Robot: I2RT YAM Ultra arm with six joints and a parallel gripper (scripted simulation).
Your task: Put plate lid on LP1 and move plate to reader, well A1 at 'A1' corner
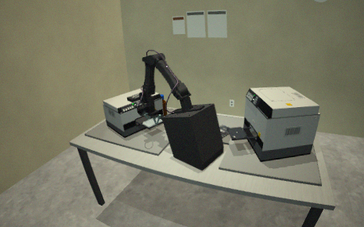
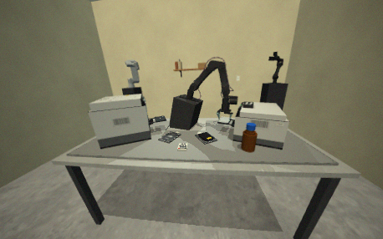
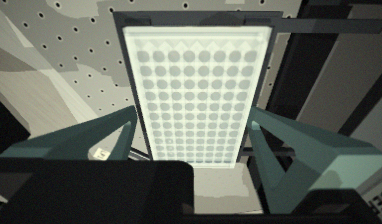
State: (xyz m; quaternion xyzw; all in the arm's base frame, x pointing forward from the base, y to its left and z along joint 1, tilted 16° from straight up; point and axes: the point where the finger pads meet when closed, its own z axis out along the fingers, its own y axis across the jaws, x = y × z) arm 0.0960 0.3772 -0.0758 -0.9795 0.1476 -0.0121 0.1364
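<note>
My gripper is now right at the pale well plate. Also, from my hand: dark lid 200 mm ahead, 160 mm to the right, 80 mm below; then brown capped bottle 320 mm ahead, 140 mm to the left, 20 mm above; then LP1 tag 110 mm ahead, 220 mm to the right, 100 mm below.
</note>
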